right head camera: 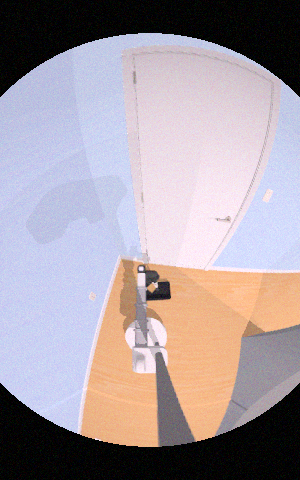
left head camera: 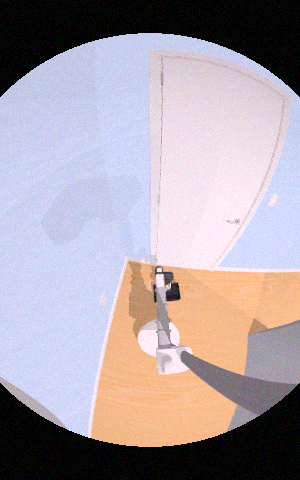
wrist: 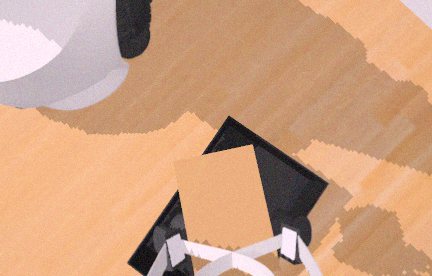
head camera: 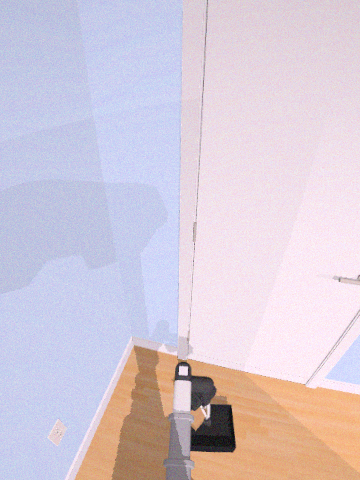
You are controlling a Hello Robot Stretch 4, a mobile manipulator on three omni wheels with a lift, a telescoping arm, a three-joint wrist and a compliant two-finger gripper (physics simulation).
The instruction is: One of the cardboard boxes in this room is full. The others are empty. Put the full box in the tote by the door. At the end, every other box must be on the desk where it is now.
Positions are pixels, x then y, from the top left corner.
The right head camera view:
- white door: 199,132
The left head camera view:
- white door: 216,134
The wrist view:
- gripper: 230,228
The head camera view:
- black tote: 218,437
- white door: 262,176
